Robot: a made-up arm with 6 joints. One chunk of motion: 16 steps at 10 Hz.
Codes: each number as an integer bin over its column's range. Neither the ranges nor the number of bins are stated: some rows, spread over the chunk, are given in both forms.
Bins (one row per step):
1: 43 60 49 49 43 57
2: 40 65 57 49 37 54
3: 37 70 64 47 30 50
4: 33 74 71 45 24 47
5: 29 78 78 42 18 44
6: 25 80 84 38 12 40
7: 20 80 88 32 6 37
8: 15 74 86 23 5 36
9: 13 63 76 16 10 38
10: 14 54 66 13 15 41
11: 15 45 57 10 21 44
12: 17 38 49 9 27 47
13: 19 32 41 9 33 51
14: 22 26 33 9 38 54
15: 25 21 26 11 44 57
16: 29 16 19 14 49 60
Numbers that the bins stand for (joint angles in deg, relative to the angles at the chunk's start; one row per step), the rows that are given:
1: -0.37 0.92 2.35 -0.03 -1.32 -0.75
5: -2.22 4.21 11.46 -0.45 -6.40 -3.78
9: -4.33 1.47 10.83 -2.05 -8.02 -5.18
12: -3.81 -3.09 2.35 -2.48 -4.57 -3.08
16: -2.22 -7.11 -7.08 -2.17 -0.10 -0.05
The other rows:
2: -0.77 1.83 4.86 -0.03 -2.54 -1.45
3: -1.17 2.75 7.06 -0.15 -3.96 -2.38
4: -1.69 3.48 9.26 -0.27 -5.18 -3.08
6: -2.75 4.57 13.35 -0.70 -7.61 -4.71
7: -3.41 4.57 14.60 -1.07 -8.83 -5.41
8: -4.07 3.48 13.97 -1.62 -9.03 -5.65
10: -4.20 -0.17 7.69 -2.23 -7.00 -4.48
11: -4.07 -1.82 4.86 -2.42 -5.79 -3.78
13: -3.54 -4.19 -0.17 -2.48 -3.35 -2.15
14: -3.15 -5.28 -2.68 -2.48 -2.33 -1.45
15: -2.75 -6.20 -4.88 -2.36 -1.12 -0.75

